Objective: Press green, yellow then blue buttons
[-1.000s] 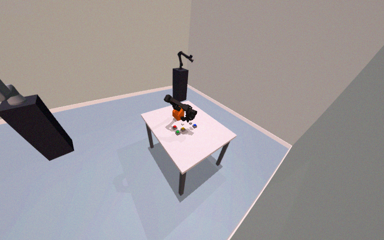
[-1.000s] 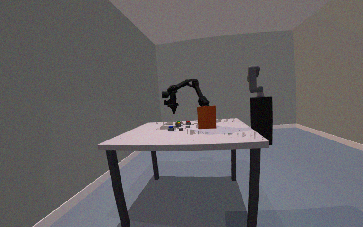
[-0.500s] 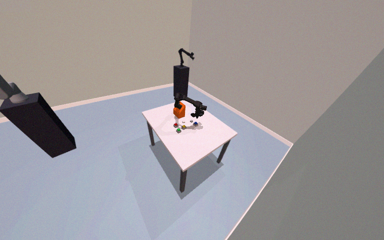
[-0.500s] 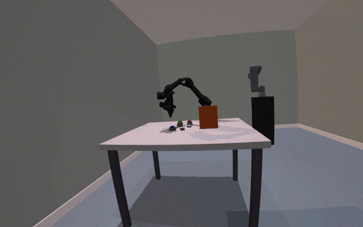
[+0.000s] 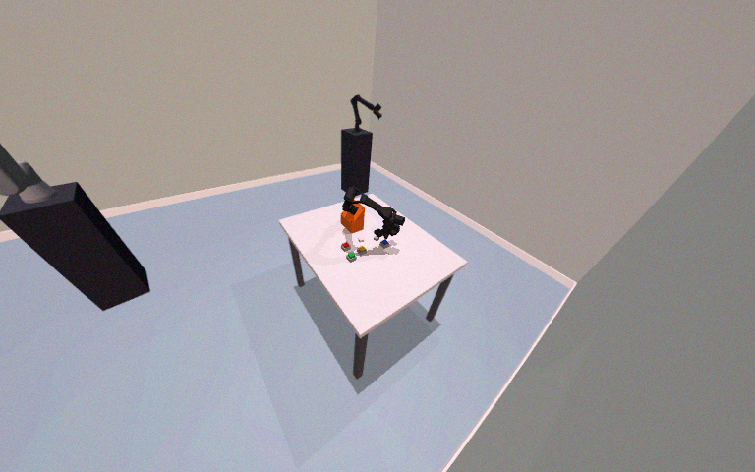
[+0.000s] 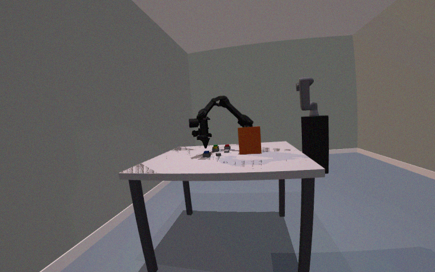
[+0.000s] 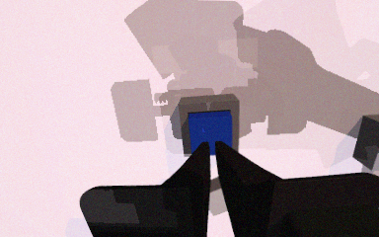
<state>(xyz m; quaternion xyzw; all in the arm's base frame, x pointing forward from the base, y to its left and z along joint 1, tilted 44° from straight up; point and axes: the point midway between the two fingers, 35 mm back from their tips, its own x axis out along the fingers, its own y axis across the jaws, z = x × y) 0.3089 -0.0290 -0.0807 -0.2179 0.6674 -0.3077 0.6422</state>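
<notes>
Right now the blue button is 30 mm below my gripper tip. Round my gripper tip: small grey block (90 mm behind, 50 mm below); then yellow button (170 mm to the right, 50 mm behind, 30 mm below); then green button (270 mm to the right, 40 mm behind, 30 mm below).
</notes>
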